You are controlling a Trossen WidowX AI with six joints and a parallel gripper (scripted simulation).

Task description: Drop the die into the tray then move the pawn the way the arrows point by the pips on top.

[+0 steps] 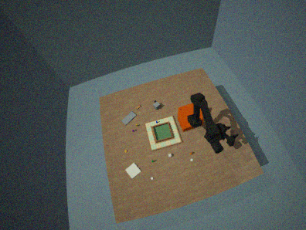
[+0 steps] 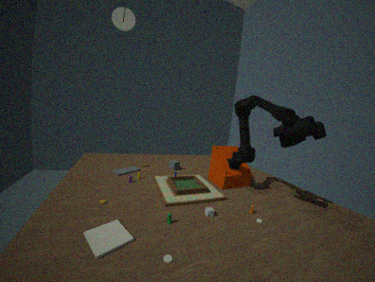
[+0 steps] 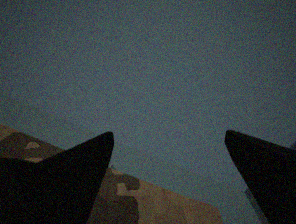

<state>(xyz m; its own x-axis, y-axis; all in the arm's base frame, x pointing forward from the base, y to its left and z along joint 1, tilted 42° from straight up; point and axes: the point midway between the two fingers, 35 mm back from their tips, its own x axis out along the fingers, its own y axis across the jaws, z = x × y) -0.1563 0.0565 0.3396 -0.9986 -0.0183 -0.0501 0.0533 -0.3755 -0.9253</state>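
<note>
Right now my gripper tip is 460 mm short of the white die, 310 mm above it and 30 mm to the left of it. From my gripper tip the other things lie so: blue pawn 500 mm ahead, 360 mm to the right, 290 mm below; then orange pawn 310 mm below, 280 mm ahead; then green tray 470 mm ahead, 320 mm below, 250 mm to the right.
</note>
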